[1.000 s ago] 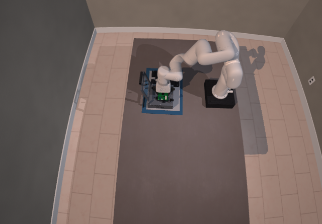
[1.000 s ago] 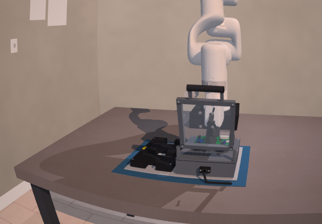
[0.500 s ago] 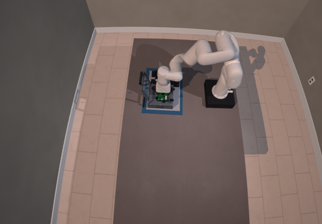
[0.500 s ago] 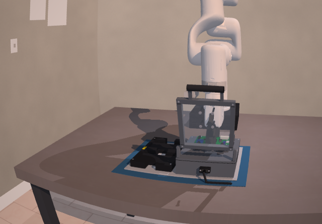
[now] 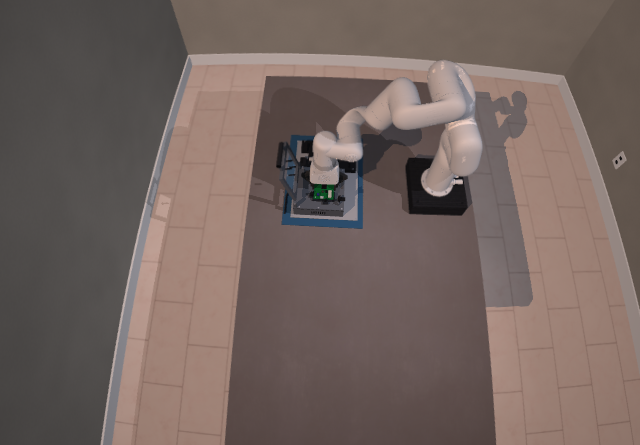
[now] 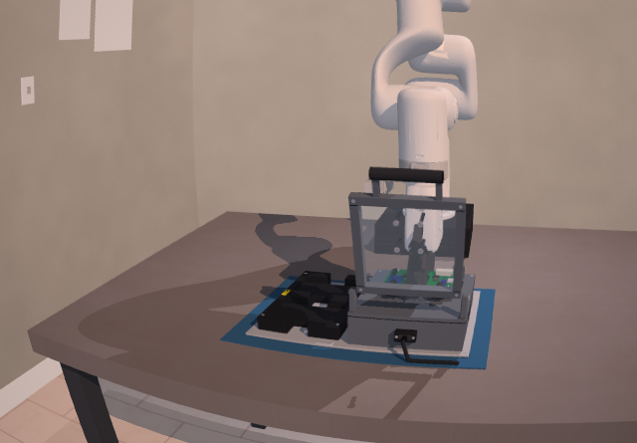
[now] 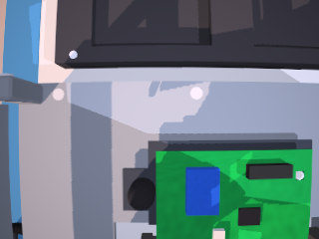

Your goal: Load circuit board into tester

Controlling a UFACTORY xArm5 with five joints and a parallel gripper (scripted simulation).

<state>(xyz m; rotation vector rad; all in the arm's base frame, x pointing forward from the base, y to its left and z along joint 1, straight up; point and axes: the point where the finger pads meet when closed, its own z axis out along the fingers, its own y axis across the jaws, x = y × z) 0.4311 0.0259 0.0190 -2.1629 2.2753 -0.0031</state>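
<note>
Right now the green circuit board is right at my hand. Also, from my hand: clear lid: 120 mm ahead, 10 mm to the right, 100 mm above; nest: 10 mm ahead, 10 mm to the left, 10 mm below.
</note>
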